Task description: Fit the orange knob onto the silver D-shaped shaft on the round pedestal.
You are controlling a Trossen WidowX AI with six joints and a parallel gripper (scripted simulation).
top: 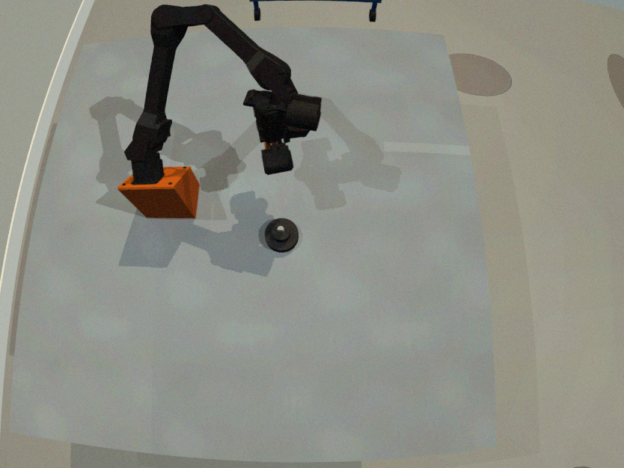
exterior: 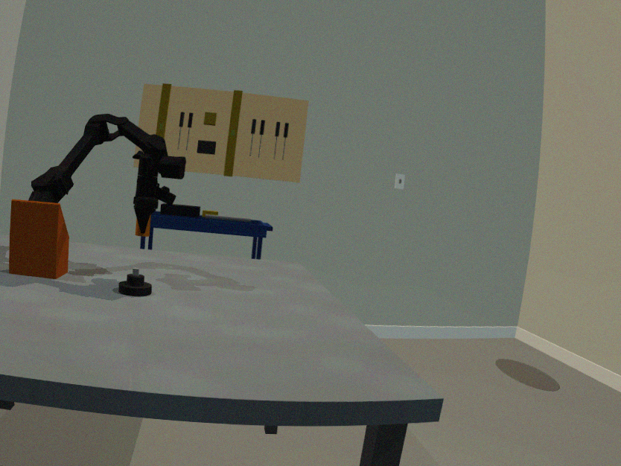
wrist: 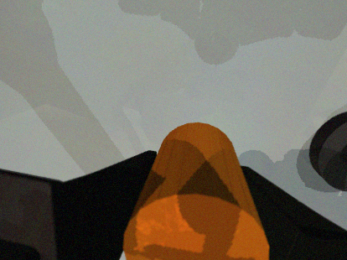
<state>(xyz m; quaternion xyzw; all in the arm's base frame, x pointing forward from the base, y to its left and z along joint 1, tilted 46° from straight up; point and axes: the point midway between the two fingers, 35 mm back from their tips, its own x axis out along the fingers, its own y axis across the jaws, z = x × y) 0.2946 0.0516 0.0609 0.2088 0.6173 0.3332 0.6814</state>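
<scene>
The round pedestal lies 170 mm to the right of my gripper tip, 100 mm below it and 10 mm ahead of it. Also, from my gripper tip: orange knob 40 mm above.
</scene>
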